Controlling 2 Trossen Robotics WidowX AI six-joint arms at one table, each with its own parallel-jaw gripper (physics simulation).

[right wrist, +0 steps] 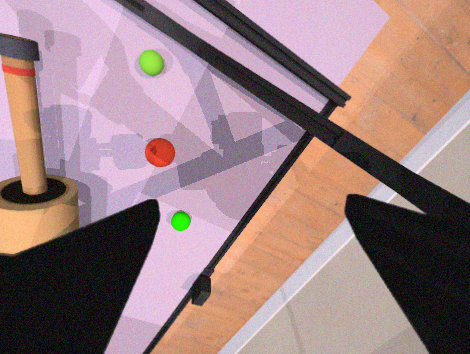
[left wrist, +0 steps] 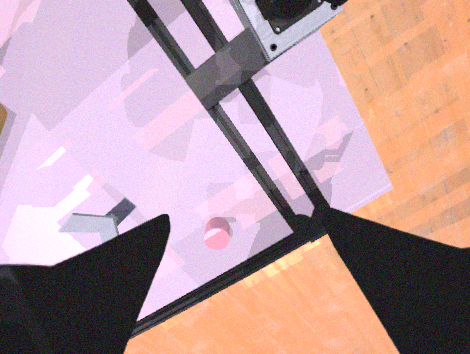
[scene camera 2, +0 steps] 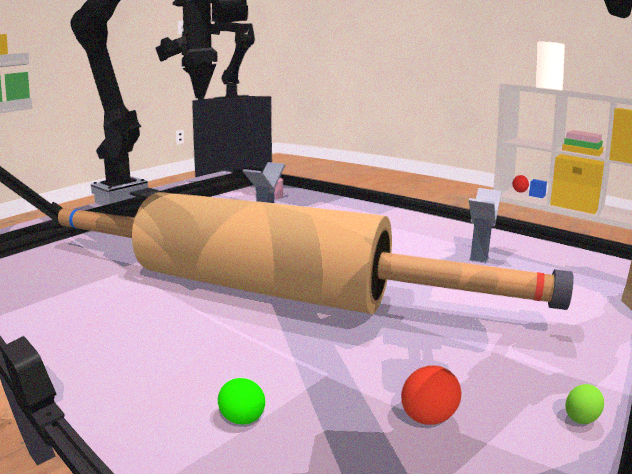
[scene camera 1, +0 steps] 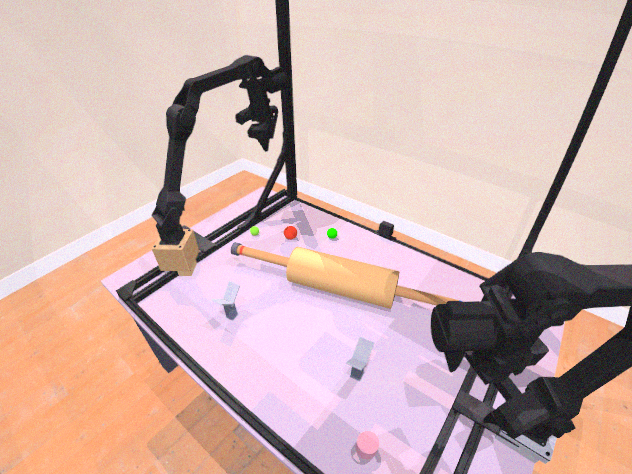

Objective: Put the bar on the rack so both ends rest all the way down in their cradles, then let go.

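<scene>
The wooden bar has a thick middle and thin ends, one with a red band and dark cap, one with a blue band. It lies on the table, apart from the rack. In scene camera 1, the left arm partly hides its blue-banded end. The rack's two grey V-shaped cradles stand empty on short posts: one on the red-band side, the other on the blue-band side. My left gripper is open and empty above the table. My right gripper is open and empty, high beyond the balls.
A light green ball, red ball and green ball lie near the bar. A pink cylinder stands near the blue-side cradle. Black rails edge the table.
</scene>
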